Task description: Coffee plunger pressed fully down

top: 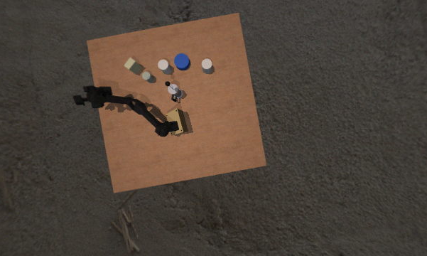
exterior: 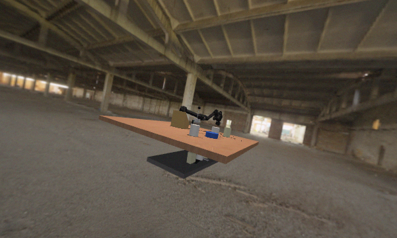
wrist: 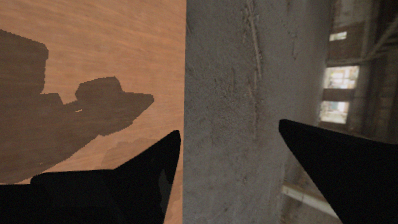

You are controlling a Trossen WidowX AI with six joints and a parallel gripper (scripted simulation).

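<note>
Now: the coffee press 60 mm behind my gripper tip, 620 mm to the right of it and 10 mm above it. From my gripper tip the other things lie so: flat blue disc (190 mm ahead, 730 mm to the right, 100 mm below).
</note>
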